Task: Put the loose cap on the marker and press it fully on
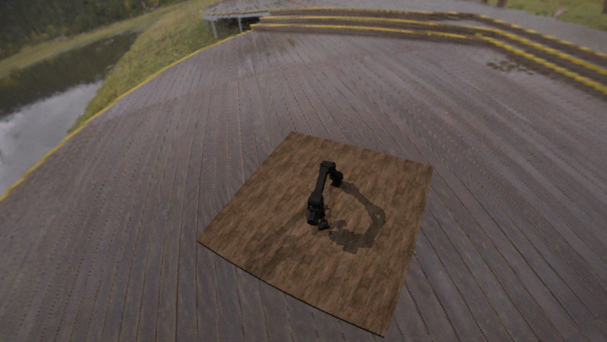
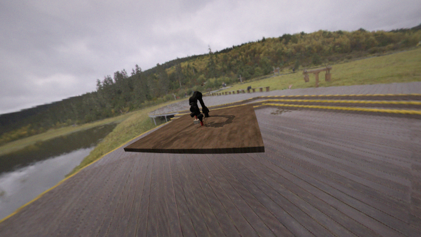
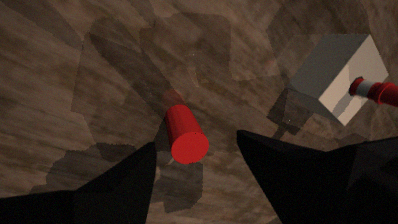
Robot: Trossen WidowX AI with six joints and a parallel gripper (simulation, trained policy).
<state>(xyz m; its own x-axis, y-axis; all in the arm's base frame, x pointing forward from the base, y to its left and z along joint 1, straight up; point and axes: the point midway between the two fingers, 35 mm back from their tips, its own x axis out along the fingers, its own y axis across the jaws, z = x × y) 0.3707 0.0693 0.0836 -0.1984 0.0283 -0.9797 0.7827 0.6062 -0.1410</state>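
Now: the red cap 20 mm below my gripper tip and 10 mm to the left of it.
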